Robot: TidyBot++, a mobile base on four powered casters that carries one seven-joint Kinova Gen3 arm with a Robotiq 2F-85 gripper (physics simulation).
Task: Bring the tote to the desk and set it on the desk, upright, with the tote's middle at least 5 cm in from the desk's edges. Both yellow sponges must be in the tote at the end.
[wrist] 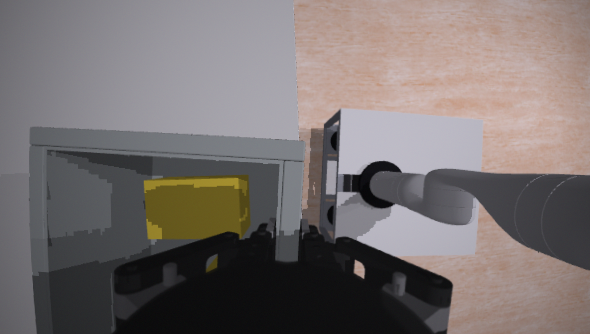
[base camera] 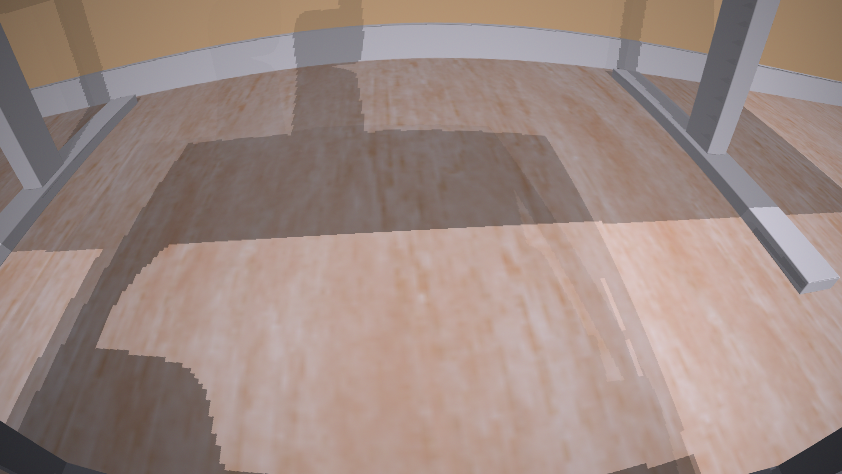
Labels:
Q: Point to a grey desk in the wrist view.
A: At 221, 75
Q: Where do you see a grey tote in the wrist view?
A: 86, 187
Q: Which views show my gripper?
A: The wrist view only.

